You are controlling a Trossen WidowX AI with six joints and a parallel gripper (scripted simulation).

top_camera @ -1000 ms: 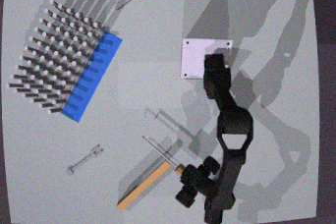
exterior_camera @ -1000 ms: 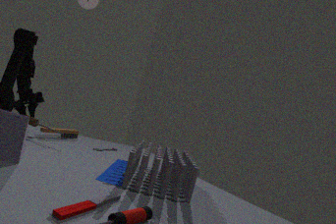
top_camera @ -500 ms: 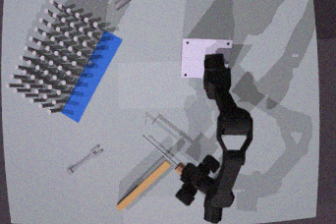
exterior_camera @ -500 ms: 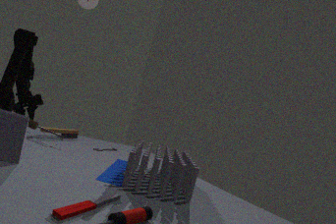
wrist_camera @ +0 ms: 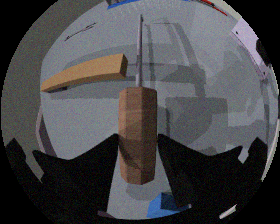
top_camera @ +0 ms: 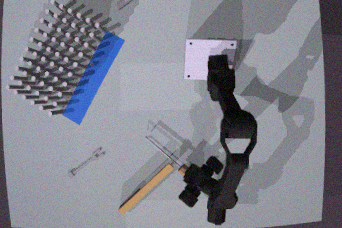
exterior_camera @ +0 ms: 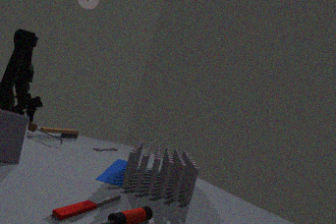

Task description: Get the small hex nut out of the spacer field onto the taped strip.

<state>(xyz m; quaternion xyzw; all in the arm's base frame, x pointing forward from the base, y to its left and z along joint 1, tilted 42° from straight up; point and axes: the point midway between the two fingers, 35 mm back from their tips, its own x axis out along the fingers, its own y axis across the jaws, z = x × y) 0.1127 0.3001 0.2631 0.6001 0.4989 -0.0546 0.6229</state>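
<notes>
Right now my gripper tip is 70 mm short of the brown-handled hook tool, 80 mm to the left of it and 10 mm above it. The rest, counted from my gripper tip: wrench (400 mm ahead, 60 mm to the right, 30 mm below); then blue taped strip (330 mm ahead, 390 mm to the right, 30 mm below); then hex nut (330 mm ahead, 440 mm to the right, 30 mm below).
</notes>
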